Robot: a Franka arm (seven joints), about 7 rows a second.
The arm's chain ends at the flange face. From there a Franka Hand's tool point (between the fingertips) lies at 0.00 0.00 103.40 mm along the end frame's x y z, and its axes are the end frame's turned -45 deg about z.
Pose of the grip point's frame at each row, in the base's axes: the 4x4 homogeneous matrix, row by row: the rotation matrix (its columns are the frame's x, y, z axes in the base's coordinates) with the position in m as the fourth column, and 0 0 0 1 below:
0.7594, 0.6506, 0.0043, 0.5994; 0.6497, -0.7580, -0.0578, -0.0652; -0.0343, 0.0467, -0.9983, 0.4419; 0, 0, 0, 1
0.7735, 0.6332, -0.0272, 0.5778; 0.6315, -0.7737, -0.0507, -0.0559; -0.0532, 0.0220, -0.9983, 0.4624; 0, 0, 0, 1
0.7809, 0.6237, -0.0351, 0.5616; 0.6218, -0.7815, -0.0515, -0.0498; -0.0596, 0.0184, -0.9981, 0.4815; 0, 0, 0, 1
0.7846, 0.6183, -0.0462, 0.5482; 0.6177, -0.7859, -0.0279, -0.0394; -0.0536, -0.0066, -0.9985, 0.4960; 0, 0, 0, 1
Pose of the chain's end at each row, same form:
0.9970, -0.0769, 0.0043, 0.5990; -0.0766, -0.9954, -0.0578, -0.0592; 0.0088, 0.0573, -0.9983, 0.5451; 0, 0, 0, 1
0.9947, -0.0992, -0.0272, 0.5806; -0.1006, -0.9936, -0.0507, -0.0507; -0.0221, 0.0532, -0.9983, 0.5656; 0, 0, 0, 1
0.9932, -0.1112, -0.0351, 0.5652; -0.1129, -0.9923, -0.0515, -0.0445; -0.0291, 0.0552, -0.9981, 0.5847; 0, 0, 0, 1
0.9920, -0.1176, -0.0462, 0.5530; -0.1189, -0.9925, -0.0279, -0.0365; -0.0426, 0.0332, -0.9985, 0.5992; 0, 0, 0, 1

